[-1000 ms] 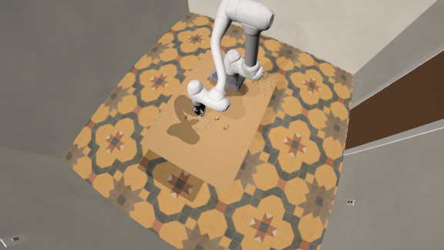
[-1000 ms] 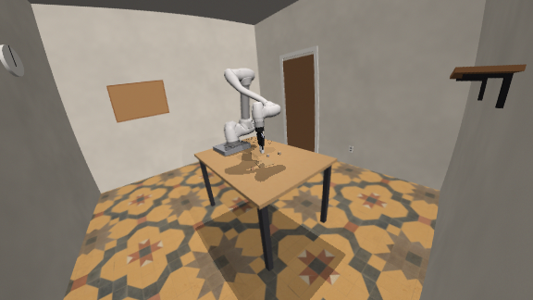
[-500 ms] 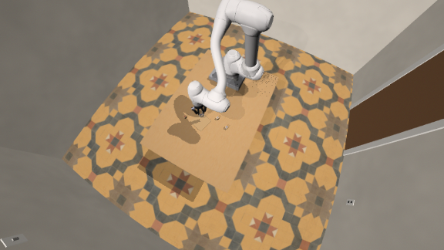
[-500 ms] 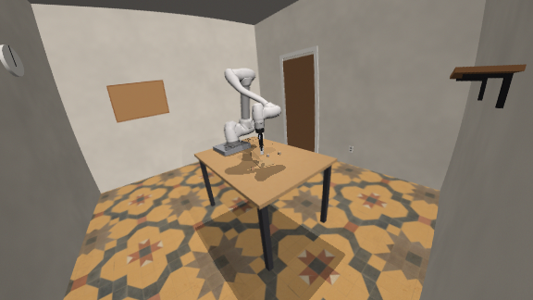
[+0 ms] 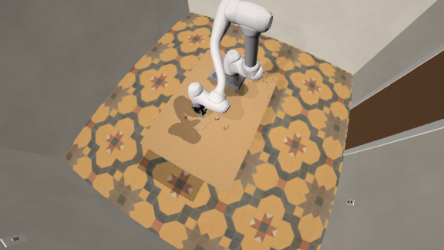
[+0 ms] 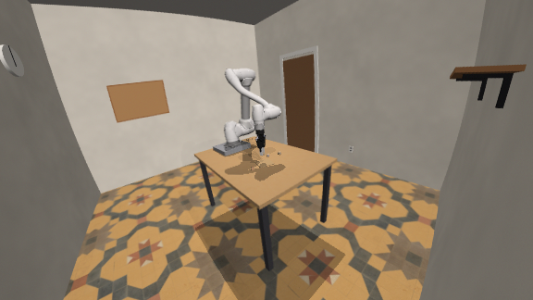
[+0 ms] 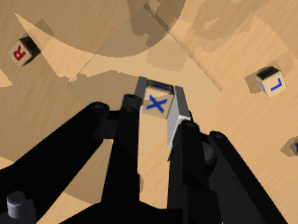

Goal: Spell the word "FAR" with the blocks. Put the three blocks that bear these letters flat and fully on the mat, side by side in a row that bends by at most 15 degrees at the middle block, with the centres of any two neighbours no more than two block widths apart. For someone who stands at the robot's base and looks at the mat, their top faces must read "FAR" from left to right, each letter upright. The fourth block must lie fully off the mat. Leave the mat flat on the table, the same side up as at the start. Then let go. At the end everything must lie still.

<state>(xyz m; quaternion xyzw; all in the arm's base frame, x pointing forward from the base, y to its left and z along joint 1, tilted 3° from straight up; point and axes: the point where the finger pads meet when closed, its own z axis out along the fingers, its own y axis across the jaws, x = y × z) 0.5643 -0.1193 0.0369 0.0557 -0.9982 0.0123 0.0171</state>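
My gripper is now 11 cm above the tan mat, 3 cm short of it and 1 cm to the left of it. The rest, counted from my hand: R block 16 cm to the right, 9 cm below, 3 cm ahead.
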